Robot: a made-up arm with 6 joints.
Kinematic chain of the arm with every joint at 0, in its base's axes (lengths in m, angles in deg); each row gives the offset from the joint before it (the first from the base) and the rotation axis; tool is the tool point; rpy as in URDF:
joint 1: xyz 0 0 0.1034 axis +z
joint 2: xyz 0 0 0 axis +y
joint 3: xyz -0.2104 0 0.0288 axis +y
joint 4: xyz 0.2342 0 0.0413 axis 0.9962 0 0.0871
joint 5: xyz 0 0 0 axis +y
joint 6: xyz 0.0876 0 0.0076 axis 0.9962 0 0.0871
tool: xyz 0 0 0 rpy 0 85 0
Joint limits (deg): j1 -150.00..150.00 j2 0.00..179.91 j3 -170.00..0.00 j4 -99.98..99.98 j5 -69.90..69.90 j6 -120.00..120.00
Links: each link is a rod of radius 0.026 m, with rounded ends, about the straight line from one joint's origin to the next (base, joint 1, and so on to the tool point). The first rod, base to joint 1, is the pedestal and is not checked.
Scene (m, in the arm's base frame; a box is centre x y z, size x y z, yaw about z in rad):
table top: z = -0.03
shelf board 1: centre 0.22 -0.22 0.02 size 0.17 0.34 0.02 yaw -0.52
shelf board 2: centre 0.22 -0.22 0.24 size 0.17 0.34 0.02 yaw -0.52
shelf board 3: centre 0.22 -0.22 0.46 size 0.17 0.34 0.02 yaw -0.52
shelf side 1: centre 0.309 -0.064 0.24 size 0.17 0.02 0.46 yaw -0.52
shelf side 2: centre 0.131 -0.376 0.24 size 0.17 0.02 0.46 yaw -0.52
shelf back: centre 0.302 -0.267 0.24 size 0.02 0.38 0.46 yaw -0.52
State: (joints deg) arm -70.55 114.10 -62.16 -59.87 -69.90 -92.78
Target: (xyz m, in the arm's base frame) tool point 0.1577 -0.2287 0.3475
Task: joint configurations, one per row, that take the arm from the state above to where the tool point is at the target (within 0.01 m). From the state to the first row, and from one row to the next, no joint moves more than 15 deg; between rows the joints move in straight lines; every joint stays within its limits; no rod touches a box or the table.
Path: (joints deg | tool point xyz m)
1: -81.76 102.99 -48.60 -61.73 -69.90 -92.78 | 0.1142 -0.2812 0.1381
2: -92.97 91.87 -35.05 -63.60 -69.90 -92.78 | 0.0611 -0.2495 0.1382
3: -104.18 80.76 -21.49 -65.46 -69.90 -92.78 | 0.0250 -0.2078 0.1309
4: -103.29 69.89 -28.64 -61.65 -69.90 -92.78 | 0.0234 -0.2168 0.2012
5: -102.41 59.02 -35.78 -57.84 -69.90 -92.78 | 0.0273 -0.2010 0.2764
6: -101.52 48.15 -42.93 -54.03 -69.90 -92.78 | 0.0358 -0.1589 0.3475
7: -91.06 59.13 -51.74 -55.60 -69.90 -92.78 | 0.0647 -0.1878 0.3549
8: -80.59 70.12 -60.54 -57.16 -69.90 -92.78 | 0.1056 -0.2127 0.3550
9: -70.12 81.10 -69.35 -58.72 -69.90 -92.78 | 0.1577 -0.2287 0.3475

